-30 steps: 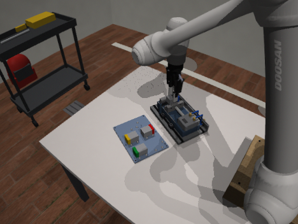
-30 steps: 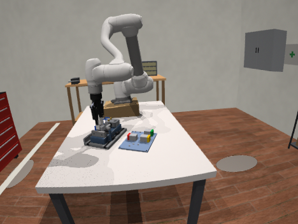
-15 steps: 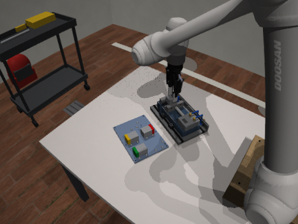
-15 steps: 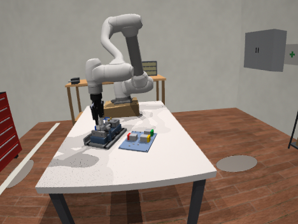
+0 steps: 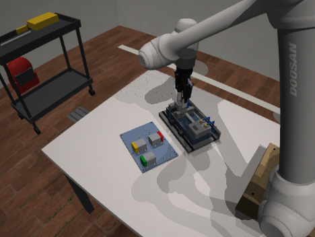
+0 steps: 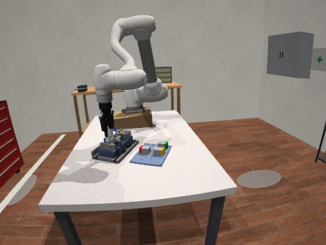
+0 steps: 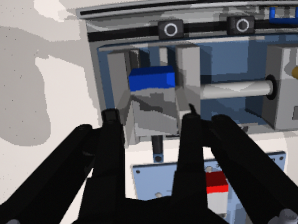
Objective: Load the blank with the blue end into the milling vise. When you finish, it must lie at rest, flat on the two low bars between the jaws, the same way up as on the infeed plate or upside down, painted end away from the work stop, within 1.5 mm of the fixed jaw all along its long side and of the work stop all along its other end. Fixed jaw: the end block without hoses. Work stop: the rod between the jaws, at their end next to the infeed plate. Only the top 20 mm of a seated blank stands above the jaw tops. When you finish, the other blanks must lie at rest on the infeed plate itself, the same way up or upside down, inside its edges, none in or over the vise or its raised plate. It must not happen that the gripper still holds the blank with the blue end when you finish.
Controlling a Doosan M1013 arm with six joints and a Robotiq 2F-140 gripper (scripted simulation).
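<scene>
My hand is 3 cm above the blue-ended blank. Round my hand: vise: 10 cm below, 6 cm behind, 2 cm to the left; red-ended blank: 21 cm to the left, 11 cm below, 1 cm behind; infeed plate: 25 cm to the left, 13 cm below.
</scene>
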